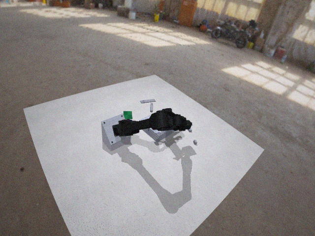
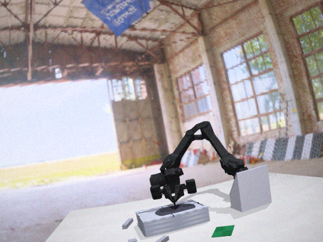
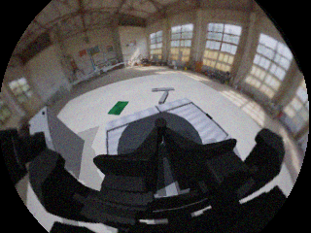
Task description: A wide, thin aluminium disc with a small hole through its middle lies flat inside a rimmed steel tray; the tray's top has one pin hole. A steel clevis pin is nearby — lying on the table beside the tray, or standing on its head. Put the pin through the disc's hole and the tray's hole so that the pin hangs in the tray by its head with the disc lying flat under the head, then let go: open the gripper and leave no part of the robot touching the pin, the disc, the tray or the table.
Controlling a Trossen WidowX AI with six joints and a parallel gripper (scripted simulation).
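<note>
The clevis pin lies 1 cm below my gripper tip. Round my gripper tip: green square: 21 cm to the left, 12 cm behind, 9 cm below; then dark aluminium disc: 3 cm below; then rimmed steel tray: 5 cm below, 2 cm ahead.
</note>
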